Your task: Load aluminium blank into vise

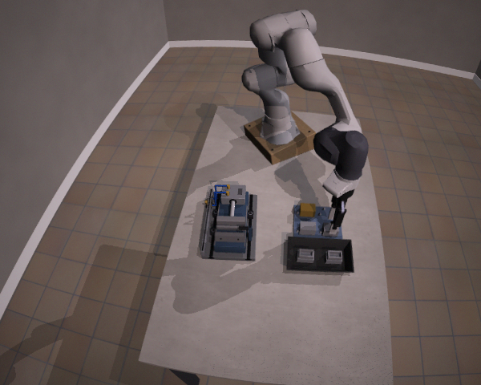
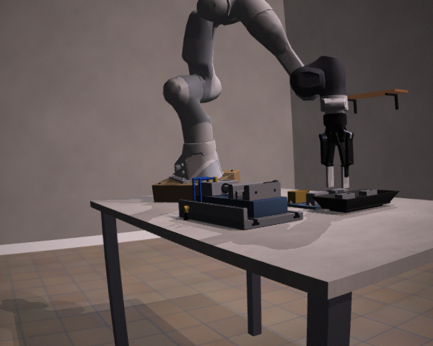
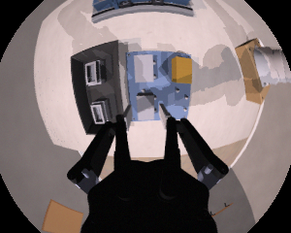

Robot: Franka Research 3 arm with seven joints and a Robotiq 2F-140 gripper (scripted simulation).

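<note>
Right now the brass blank is 10 cm behind my hand, 8 cm to the right of it and 6 cm below it. From my hand the other things lie so: dark rail 5 cm behind, 46 cm to the right, 5 cm below.
</note>
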